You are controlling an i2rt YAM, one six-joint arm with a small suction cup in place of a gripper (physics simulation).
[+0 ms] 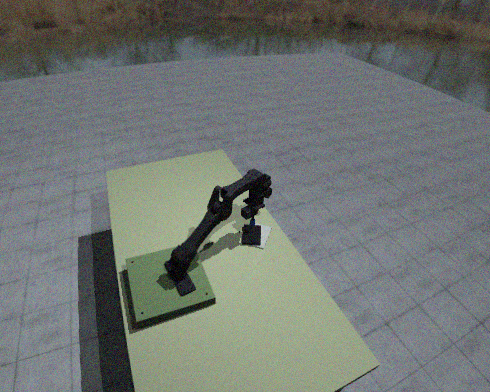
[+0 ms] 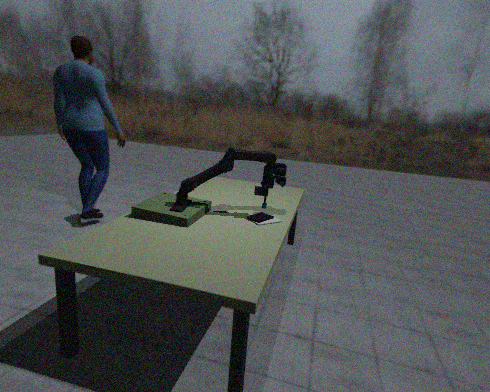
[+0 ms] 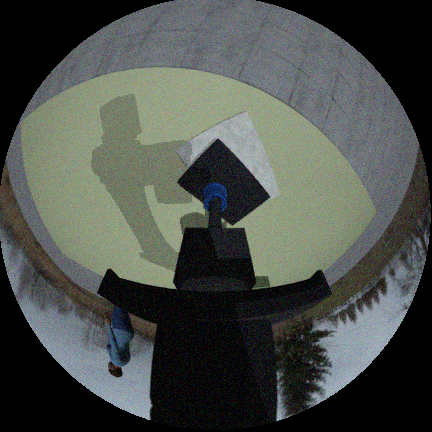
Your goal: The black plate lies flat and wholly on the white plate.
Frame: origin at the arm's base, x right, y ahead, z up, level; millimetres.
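Seen in the pictures: end effector, tool point: [image 1: 252, 223] [image 2: 264, 207] [image 3: 214, 192]; arm's base, origin of the base link: [image 1: 179, 276] [image 2: 181, 205].
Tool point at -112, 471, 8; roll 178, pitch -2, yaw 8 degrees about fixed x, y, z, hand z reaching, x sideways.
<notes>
Offsets run from my tool point to a thing's top centre, as dx, dy, dz. Level surfaces: height alone.
The black plate {+25, -16, -49} [image 1: 251, 235] [image 2: 260, 217] [image 3: 231, 177] is a flat dark square. It lies on the white plate {+34, +11, -59} [image 1: 266, 232] [image 2: 273, 222] [image 3: 246, 137] near the table's right edge. It is shifted towards the arm's base: white shows bare on the far side, and the black plate's near corner reaches past the white plate over the table. My suction cup [image 1: 252, 222] [image 2: 264, 204] [image 3: 214, 193] is blue and hangs a short way above the black plate, apart from it and holding nothing.
The arm stands on a green base block [image 1: 150, 299] [image 2: 154, 211] on the pale green table {dz -66} [image 1: 251, 334] [image 2: 197, 257]. The table's right edge runs close past the plates. A person [image 2: 84, 117] in blue walks on the paving beyond the table.
</notes>
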